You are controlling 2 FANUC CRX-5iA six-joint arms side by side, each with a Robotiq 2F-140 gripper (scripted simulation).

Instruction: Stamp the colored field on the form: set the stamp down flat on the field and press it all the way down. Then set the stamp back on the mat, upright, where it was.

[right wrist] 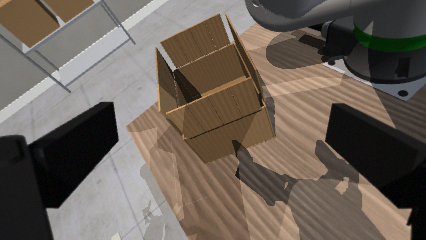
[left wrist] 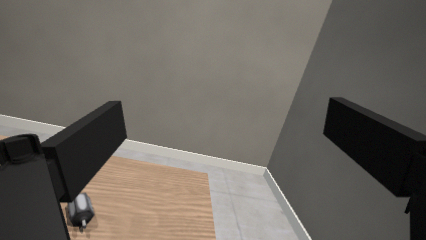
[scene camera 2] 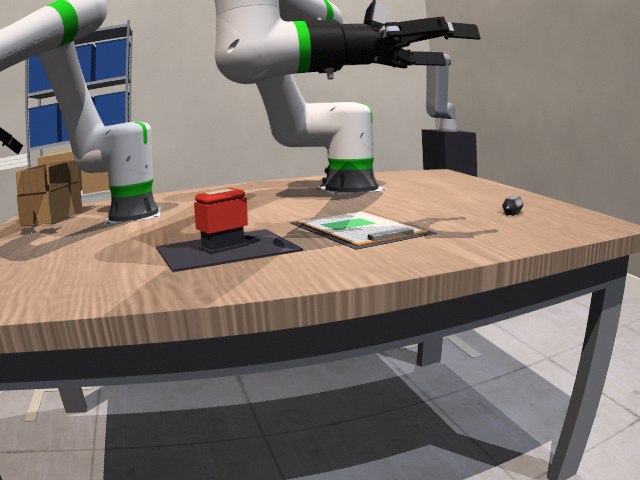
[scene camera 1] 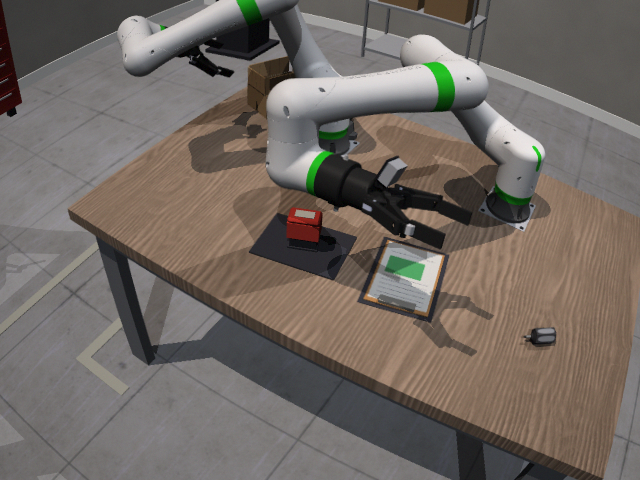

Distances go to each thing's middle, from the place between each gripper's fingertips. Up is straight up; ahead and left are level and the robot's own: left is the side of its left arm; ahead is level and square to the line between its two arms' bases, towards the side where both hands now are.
Right now the dark mat (scene camera 1: pixel 334 246) is 38 cm to the right of my left hand (scene camera 1: pixel 457 229), 36 cm below it and 18 cm behind it. From my left hand the other things lie so: cardboard box (scene camera 1: pixel 258 87) 82 cm to the right, 81 cm behind, 30 cm below.
Now: right hand (scene camera 1: pixel 226 59) 22 cm past the cardboard box, 20 cm above it and 9 cm to the right of it. The rest, counted from my right hand: dark mat: 53 cm to the left, 41 cm ahead, 26 cm below.
